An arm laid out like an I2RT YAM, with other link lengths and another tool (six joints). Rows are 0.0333 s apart.
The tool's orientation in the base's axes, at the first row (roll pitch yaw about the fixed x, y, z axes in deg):
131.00 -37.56 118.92
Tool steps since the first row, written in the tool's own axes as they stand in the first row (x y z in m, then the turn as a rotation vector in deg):
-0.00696 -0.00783 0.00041 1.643 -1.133 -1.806
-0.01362 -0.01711 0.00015 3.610 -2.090 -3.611
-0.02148 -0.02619 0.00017 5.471 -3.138 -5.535
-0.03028 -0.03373 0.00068 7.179 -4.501 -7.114
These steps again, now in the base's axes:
-0.00338 -0.00387 -0.00914 -2.376 -0.055 1.263
-0.00834 -0.00788 -0.01862 -4.736 0.101 2.828
-0.01255 -0.01255 -0.02885 -7.183 0.107 4.336
-0.01495 -0.01764 -0.03899 -9.662 0.279 5.383

